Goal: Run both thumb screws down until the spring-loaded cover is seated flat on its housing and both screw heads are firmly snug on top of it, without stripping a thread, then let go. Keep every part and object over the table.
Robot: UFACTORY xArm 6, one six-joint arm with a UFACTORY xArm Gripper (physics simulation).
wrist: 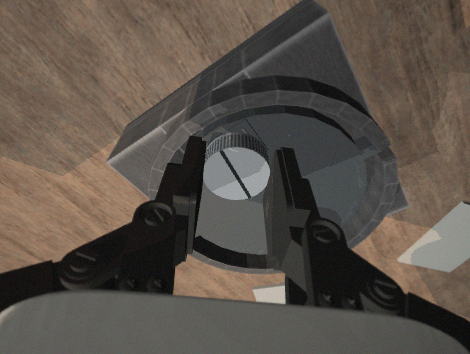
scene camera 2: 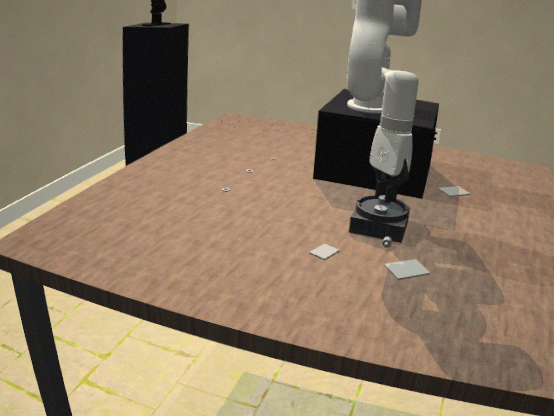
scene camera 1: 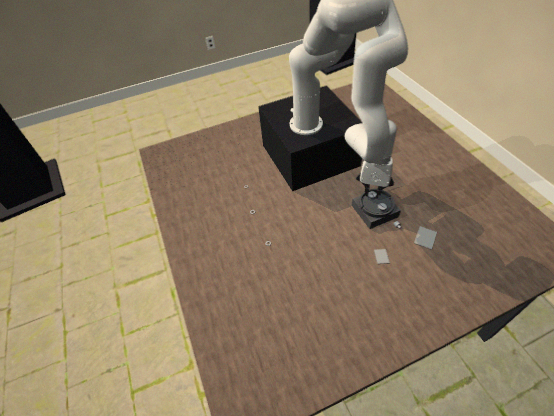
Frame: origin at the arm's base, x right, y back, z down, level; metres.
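Seen in the pictures: gripper, between the fingertips: (wrist: 236,169) (scene camera 2: 385,198) (scene camera 1: 372,194); arm's base, origin of its link: (scene camera 2: 369,107) (scene camera 1: 306,124).
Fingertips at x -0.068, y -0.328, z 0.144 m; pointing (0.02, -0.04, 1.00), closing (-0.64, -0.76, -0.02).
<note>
Offsets run from my fingertips to a thing's top centre.
The dark square housing {dy -0.032, dx +0.005, dz +0.004 m} (scene camera 1: 382,218) (scene camera 2: 375,229) (wrist: 300,55) stands on the table. Its round grey cover {dy -0.032, dx +0.005, dz +0.009 m} (wrist: 300,132) lies inside a raised rim; whether it is seated flat cannot be told. The front thumb screw {dy -0.064, dx +0.010, dz -0.003 m} (scene camera 1: 382,206) (scene camera 2: 380,209) shows its slotted silver head above the cover; in the wrist view it is hidden behind a finger. The back thumb screw {dy -0.001, dx +0.001, dz -0.003 m} (scene camera 1: 372,194) (wrist: 237,175) stands upright, its knurled head between the fingers. My gripper (scene camera 1: 373,191) (scene camera 2: 385,194) (wrist: 236,169) points down and is shut on this head, one finger on each side.
A small silver part {dy -0.133, dx -0.013, dz +0.040 m} (scene camera 1: 397,225) (scene camera 2: 387,242) lies beside the housing's front. Flat grey plates {dy -0.222, dx -0.060, dz +0.057 m} (scene camera 1: 425,237) {dy -0.195, dx +0.118, dz +0.057 m} (scene camera 1: 381,256) {dy +0.277, dx -0.212, dz +0.057 m} (scene camera 2: 454,191) lie around it. Three small rings {dy +0.357, dx +0.345, dz +0.058 m} (scene camera 1: 246,186) {dy +0.225, dx +0.388, dz +0.058 m} (scene camera 1: 252,212) {dy +0.066, dx +0.412, dz +0.058 m} (scene camera 1: 268,243) lie on the table's left. The black robot base block (scene camera 1: 325,165) (scene camera 2: 370,155) stands behind the housing.
</note>
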